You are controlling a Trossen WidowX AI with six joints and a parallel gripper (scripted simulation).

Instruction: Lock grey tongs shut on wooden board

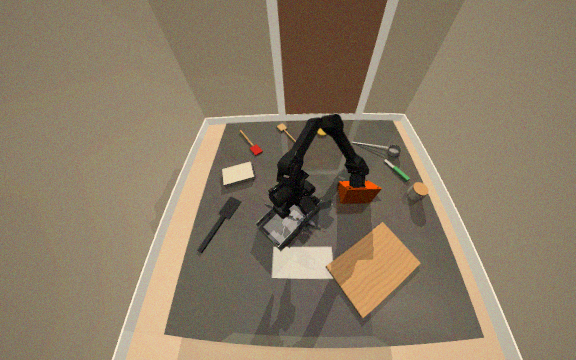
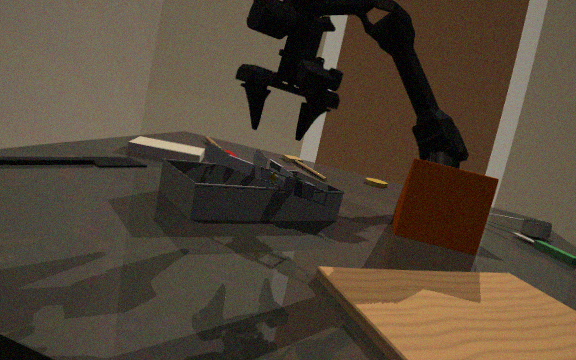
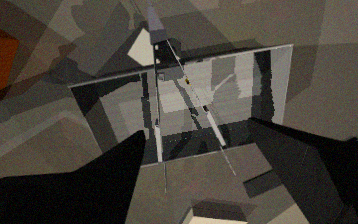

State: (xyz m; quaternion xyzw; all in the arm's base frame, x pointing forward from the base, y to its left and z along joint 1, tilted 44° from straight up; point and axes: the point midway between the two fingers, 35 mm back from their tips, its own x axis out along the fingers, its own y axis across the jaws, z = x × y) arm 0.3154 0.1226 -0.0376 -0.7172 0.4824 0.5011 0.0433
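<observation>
The yellow mark is 70 mm below my gripper tip, 20 mm to the left of it and 10 mm behind it. Round my gripper tip: wooden board: 340 mm behind, 240 mm to the left, 130 mm below; then grey roasting tin: 110 mm below, 20 mm to the right, 20 mm ahead; then black spatula: 390 mm ahead, 140 mm below, 10 mm to the right.
</observation>
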